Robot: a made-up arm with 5 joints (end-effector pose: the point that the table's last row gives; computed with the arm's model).
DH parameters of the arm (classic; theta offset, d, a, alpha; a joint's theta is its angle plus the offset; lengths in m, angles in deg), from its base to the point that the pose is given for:
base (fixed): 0 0.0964 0 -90
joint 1: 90 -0.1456 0.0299 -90
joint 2: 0 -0.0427 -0.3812 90
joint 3: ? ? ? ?
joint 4: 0 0.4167 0.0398 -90
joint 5: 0 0.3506 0.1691 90
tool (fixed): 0 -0.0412 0 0
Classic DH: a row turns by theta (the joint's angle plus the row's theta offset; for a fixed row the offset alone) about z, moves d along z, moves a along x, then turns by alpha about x.
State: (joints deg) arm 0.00 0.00 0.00 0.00 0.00
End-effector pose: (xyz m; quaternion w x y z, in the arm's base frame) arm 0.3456 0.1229 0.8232 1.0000 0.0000 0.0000 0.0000
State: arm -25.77 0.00 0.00 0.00 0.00
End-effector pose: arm -0.0048 0.1229 0.9012 0.9748 0.0000 -0.2230 0.0000
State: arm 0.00 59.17 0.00 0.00 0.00
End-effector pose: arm 0.3456 0.6418 0.2237 0.8696 -0.4937 0.0000 0.0000
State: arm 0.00 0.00 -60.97 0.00 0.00
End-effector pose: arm -0.1386 0.1229 0.8948 0.8618 0.0000 -0.5073 0.0000
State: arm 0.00 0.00 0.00 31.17 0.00
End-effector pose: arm 0.1340 0.1804 0.8232 0.9632 0.0000 0.0000 0.2687
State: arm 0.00 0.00 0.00 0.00 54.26
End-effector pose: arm 0.2418 0.1229 0.7031 0.8900 0.0000 0.4560 0.0000
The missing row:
joint 3: -90 -0.0821 0.094 90
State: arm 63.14 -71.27 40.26 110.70 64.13
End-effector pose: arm 0.0724 -0.8877 0.1299 0.3801 0.5347 0.1117 0.7464
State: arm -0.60 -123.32 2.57 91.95 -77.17
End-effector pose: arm -0.1861 -0.9646 -0.4458 0.1468 -0.7059 0.6849 0.1050
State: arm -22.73 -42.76 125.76 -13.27 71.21
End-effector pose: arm 0.0301 -0.0012 0.3008 0.0728 -0.1525 0.9567 0.2371
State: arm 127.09 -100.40 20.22 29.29 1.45
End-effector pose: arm -0.0303 -0.8866 -0.2171 0.3242 0.6051 0.4827 -0.5439
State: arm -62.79 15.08 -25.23 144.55 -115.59
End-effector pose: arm -0.9415 -0.2736 0.2327 0.0598 0.1940 -0.2664 0.9422
